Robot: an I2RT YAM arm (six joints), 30 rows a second.
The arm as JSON. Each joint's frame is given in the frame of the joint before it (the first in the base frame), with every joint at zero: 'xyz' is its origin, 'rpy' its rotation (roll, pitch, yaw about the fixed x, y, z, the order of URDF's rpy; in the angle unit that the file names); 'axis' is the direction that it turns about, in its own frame. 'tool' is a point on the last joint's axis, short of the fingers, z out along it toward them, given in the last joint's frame.
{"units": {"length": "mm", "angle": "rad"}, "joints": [
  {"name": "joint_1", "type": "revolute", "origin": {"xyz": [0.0, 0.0, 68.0], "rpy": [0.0, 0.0, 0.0]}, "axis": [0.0, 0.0, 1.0]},
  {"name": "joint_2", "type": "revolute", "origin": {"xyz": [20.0, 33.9, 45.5], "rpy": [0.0, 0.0, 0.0]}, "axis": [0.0, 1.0, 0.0]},
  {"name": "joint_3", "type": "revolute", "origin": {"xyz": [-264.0, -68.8, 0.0], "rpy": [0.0, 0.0, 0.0]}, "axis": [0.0, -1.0, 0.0]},
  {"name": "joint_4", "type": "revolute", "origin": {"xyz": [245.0, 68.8, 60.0], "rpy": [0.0, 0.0, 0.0]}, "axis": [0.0, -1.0, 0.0]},
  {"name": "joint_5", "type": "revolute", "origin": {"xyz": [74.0, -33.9, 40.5], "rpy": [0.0, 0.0, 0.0]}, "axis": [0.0, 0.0, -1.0]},
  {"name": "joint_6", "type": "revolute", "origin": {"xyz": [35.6, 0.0, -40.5], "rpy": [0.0, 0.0, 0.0]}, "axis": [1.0, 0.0, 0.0]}
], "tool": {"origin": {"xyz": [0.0, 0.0, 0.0], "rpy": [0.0, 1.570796, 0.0]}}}
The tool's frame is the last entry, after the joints.
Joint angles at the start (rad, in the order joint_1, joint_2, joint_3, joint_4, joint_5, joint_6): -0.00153 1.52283 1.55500 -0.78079 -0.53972 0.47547
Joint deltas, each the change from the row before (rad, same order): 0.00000 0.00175 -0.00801 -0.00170 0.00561 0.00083; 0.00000 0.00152 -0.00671 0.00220 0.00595 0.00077; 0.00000 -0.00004 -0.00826 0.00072 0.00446 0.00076; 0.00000 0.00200 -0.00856 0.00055 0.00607 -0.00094; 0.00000 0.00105 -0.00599 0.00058 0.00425 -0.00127; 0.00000 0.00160 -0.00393 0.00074 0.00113 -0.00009; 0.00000 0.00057 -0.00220 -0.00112 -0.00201 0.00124; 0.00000 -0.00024 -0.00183 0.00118 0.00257 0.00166; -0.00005 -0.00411 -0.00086 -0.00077 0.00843 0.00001; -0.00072 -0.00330 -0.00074 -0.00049 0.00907 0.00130; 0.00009 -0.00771 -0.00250 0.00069 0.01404 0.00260; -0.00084 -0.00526 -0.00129 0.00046 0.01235 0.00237; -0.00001 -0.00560 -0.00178 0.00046 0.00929 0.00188
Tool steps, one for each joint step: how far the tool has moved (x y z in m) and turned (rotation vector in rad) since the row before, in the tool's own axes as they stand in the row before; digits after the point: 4 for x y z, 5 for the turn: 0.0013 -0.0023 0.0021 0.00950 0.00618 0.00669; 0.0007 -0.0018 0.0018 0.00767 0.00189 0.00382; 0.0012 -0.0018 0.0015 0.00694 0.00371 0.00453; 0.0011 -0.0023 0.0023 0.00938 0.00492 0.00404; 0.0008 -0.0015 0.0015 0.00635 0.00305 0.00191; 0.0005 -0.0011 0.0013 0.00292 0.00319 0.00226; 0.0005 -0.0005 0.0006 -0.00023 0.00393 0.00315; 0.0002 -0.0003 0.0003 0.00245 -0.00086 0.00186; 0.0003 0.0003 -0.0012 0.00651 -0.00584 -0.00116; 0.0001 0.0000 -0.0011 0.00754 -0.00624 0.00076; 0.0005 0.0005 -0.0022 0.00999 -0.01106 -0.00022; 0.0001 0.0001 -0.0017 0.00950 -0.00975 0.00088; 0.0004 0.0004 -0.0016 0.00643 -0.00773 -0.00003
